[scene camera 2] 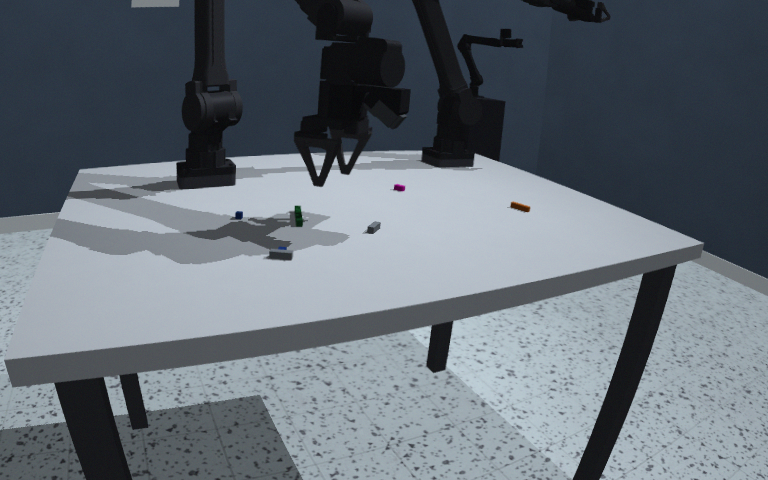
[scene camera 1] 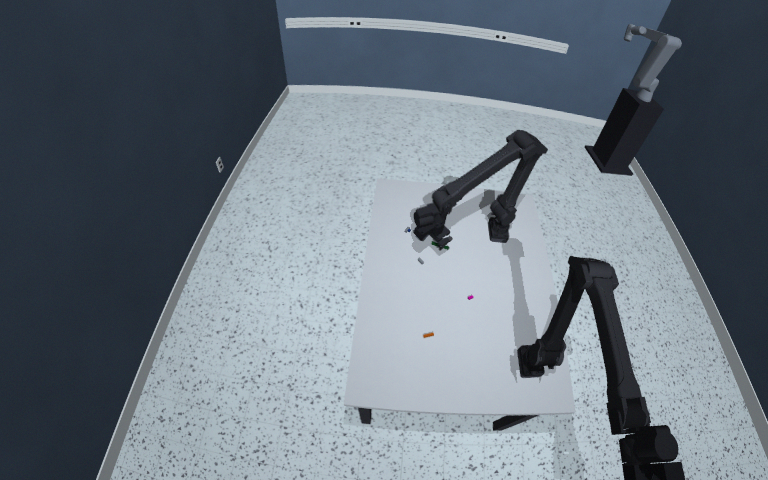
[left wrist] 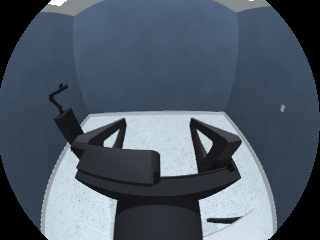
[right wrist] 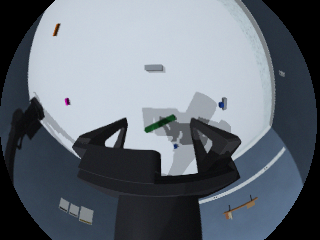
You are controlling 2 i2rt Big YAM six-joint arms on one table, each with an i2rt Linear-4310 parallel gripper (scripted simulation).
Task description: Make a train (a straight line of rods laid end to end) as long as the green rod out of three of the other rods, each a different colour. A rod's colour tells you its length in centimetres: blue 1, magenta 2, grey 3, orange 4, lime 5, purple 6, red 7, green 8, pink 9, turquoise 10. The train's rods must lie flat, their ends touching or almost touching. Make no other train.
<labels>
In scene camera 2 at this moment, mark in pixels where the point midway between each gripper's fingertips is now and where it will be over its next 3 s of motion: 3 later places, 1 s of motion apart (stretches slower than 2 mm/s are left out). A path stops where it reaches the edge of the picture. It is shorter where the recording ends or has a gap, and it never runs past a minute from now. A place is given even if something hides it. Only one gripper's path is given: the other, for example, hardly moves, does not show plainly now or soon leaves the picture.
My right gripper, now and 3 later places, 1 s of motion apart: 332, 180; 387, 161; 449, 162; 473, 174
</labels>
